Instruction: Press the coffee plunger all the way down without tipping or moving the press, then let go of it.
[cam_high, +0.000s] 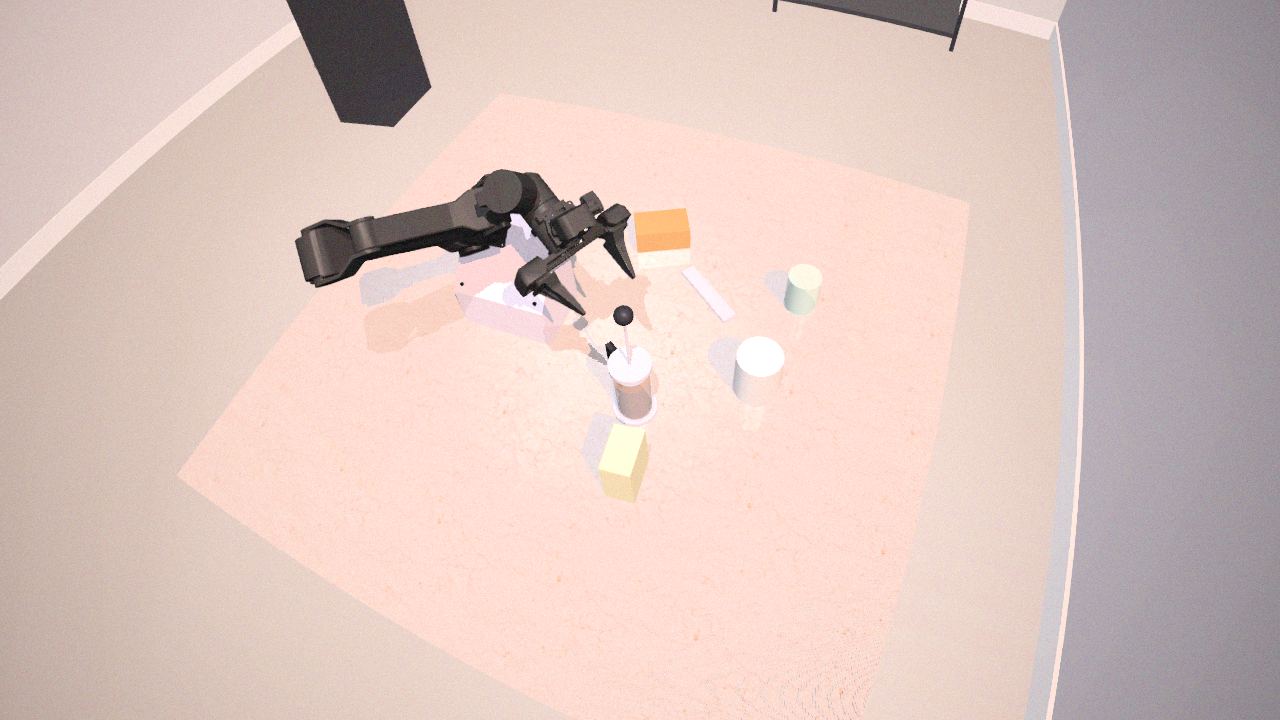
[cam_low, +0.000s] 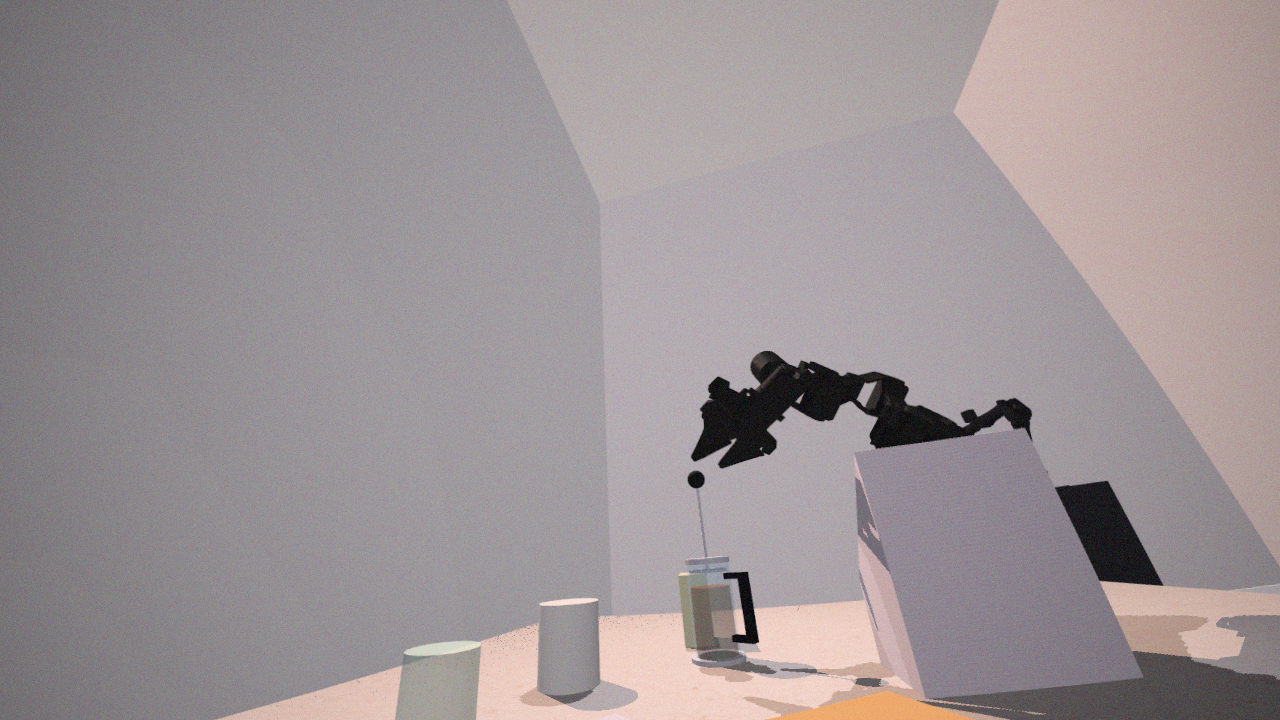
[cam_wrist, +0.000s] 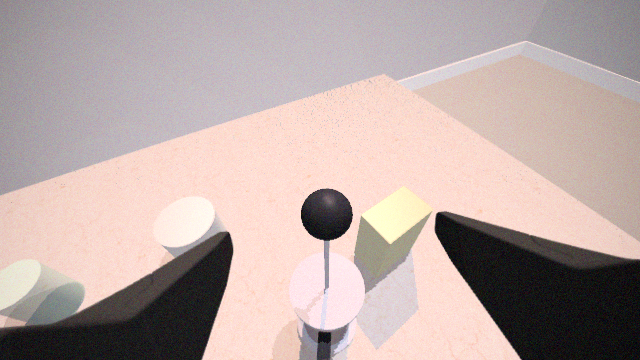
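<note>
My gripper tip is 10 mm short of the glass coffee press and 150 mm above it. Also, from my gripper tip: pale green cylinder 250 mm ahead, 300 mm to the left, 240 mm below; white cylinder 210 mm ahead, 90 mm to the left, 230 mm below; flat white strip 70 mm ahead, 270 mm to the left, 280 mm below.
</note>
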